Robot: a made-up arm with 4 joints. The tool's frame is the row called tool. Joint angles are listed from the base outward. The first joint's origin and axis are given. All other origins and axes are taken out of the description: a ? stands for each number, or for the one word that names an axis. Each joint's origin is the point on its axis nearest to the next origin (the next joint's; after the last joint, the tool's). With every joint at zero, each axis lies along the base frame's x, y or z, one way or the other. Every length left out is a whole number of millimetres.
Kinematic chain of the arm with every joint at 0, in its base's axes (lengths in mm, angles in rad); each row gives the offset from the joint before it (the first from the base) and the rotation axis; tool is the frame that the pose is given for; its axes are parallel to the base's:
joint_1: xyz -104 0 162 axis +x
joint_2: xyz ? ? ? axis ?
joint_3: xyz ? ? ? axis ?
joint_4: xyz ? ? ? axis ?
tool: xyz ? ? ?
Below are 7 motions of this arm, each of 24 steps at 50 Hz.
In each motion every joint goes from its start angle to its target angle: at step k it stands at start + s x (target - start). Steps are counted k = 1, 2, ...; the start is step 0. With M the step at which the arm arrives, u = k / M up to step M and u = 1 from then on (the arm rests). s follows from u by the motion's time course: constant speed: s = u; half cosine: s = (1 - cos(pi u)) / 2; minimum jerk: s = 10 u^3 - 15 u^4 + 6 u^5.
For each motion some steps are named. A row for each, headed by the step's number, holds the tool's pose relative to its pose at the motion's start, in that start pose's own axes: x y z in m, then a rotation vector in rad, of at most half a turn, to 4 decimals.
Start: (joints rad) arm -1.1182 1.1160 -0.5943 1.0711
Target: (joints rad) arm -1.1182 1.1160 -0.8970 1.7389
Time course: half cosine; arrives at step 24
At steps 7, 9, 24:
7: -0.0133 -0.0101 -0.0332 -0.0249 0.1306 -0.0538
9: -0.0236 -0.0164 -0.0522 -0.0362 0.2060 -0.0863
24: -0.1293 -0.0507 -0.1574 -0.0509 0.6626 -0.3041

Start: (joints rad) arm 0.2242 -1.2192 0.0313 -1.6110
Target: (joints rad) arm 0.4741 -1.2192 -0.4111 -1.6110
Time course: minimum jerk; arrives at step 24
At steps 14, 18, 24:
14: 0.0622 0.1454 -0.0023 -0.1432 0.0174 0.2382
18: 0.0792 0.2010 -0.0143 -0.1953 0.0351 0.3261
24: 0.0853 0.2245 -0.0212 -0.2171 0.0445 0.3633

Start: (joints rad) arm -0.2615 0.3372 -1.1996 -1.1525
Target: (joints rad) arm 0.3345 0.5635 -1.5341 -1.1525
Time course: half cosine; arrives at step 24
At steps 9, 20, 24:
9: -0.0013 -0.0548 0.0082 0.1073 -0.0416 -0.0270
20: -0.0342 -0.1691 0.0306 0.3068 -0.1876 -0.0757
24: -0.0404 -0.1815 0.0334 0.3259 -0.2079 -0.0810

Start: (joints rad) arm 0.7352 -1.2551 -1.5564 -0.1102
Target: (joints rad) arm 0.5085 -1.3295 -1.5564 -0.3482
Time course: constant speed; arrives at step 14
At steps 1, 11, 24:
1: -0.0063 0.0010 0.0087 -0.0056 -0.0325 -0.0045
11: -0.0856 0.0158 0.0860 -0.0608 -0.3586 -0.0447
24: -0.1147 0.0218 0.1049 -0.0773 -0.4569 -0.0553

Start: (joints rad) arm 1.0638 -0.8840 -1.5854 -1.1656
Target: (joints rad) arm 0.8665 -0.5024 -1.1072 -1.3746
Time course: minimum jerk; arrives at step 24
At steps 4, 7, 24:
4: -0.0047 -0.0056 0.0012 0.0173 -0.0129 -0.0062
7: -0.0201 -0.0239 0.0033 0.0743 -0.0532 -0.0269
24: -0.1174 -0.1418 -0.0550 0.4781 -0.2435 -0.1866

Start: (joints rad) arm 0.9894 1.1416 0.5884 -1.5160
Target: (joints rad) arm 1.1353 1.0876 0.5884 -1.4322
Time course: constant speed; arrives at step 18
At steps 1, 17, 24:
1: -0.0002 -0.0023 -0.0035 0.0080 0.0062 -0.0029
17: -0.0064 -0.0342 -0.0617 0.1364 0.1054 -0.0479
24: -0.0070 -0.0359 -0.0655 0.1445 0.1115 -0.0506

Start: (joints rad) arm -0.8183 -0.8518 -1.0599 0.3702
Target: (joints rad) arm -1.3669 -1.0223 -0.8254 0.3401
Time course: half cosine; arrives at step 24
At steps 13, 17, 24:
13: -0.0244 0.0212 0.0076 -0.0757 -0.2725 0.0274
17: -0.0329 0.0298 0.0092 -0.1071 -0.3890 0.0548
24: -0.0390 0.0368 0.0101 -0.1328 -0.4839 0.0843

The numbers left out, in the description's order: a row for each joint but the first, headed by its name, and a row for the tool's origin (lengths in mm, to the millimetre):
joint_2: xyz 0 157 -4, axis +y
joint_3: xyz -182 0 -109, axis +x
joint_4: xyz 0 -281 103, axis +y
tool: xyz 315 0 33

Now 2 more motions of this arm.
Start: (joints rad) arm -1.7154 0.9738 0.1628 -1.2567
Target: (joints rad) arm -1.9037 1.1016 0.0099 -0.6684
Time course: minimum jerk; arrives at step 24
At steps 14, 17, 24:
14: 0.0223 0.0546 -0.1159 -0.1805 0.4543 0.0897
17: 0.0163 0.0623 -0.1497 -0.2407 0.5903 0.1020
24: 0.0081 0.0654 -0.1746 -0.2895 0.6969 0.1068

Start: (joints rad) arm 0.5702 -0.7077 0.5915 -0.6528
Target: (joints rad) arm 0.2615 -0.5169 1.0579 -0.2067
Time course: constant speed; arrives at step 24
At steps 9, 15, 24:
9: -0.0140 -0.0379 -0.0900 0.0771 0.2681 -0.0360
15: -0.0376 -0.0584 -0.1446 0.1233 0.4447 -0.0621
24: -0.0914 -0.0827 -0.2125 0.1873 0.7032 -0.1064

